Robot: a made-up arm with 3 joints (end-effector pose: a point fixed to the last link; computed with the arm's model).
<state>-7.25 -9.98 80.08</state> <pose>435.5 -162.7 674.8 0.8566 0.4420 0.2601 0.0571</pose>
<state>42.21 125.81 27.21</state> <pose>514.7 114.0 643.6 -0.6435 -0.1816 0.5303 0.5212</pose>
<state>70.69 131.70 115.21</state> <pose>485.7 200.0 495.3 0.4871 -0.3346 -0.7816 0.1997</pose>
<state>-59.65 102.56 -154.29</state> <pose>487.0 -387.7 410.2 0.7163 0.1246 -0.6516 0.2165</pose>
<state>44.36 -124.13 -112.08</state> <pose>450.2 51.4 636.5 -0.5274 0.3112 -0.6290 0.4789</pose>
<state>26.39 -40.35 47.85</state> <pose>415.1 17.4 646.8 0.5275 0.7126 0.2467 0.3913</pose>
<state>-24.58 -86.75 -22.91</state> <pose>435.8 -267.3 545.8 0.1520 0.6915 0.3884 0.5898</pose>
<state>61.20 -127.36 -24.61</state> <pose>477.7 111.4 552.0 -0.4806 0.5412 -0.0733 0.6861</pose>
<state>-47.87 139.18 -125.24</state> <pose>484.4 -373.4 462.5 0.4826 0.1568 -0.6046 0.6140</pose>
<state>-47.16 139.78 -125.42</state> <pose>484.2 -371.7 466.0 0.4763 0.1578 -0.6056 0.6176</pose>
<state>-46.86 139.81 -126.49</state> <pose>483.7 -370.5 467.6 0.4759 0.1610 -0.6105 0.6123</pose>
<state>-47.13 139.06 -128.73</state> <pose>483.1 -370.3 466.4 0.4835 0.1670 -0.6201 0.5948</pose>
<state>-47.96 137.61 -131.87</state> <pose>482.3 -370.9 462.4 0.4981 0.1754 -0.6324 0.5667</pose>
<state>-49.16 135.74 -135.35</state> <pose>481.7 -372.0 456.7 0.5165 0.1849 -0.6445 0.5326</pose>
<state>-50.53 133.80 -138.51</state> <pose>481.3 -373.5 450.2 0.5350 0.1940 -0.6537 0.4988</pose>
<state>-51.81 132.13 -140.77</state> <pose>481.1 -375.0 444.0 0.5505 0.2007 -0.6590 0.4716</pose>
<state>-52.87 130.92 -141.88</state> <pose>481.2 -376.6 438.8 0.5615 0.2042 -0.6606 0.4546</pose>
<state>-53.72 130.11 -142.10</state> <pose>481.4 -378.0 434.4 0.5689 0.2049 -0.6598 0.4460</pose>
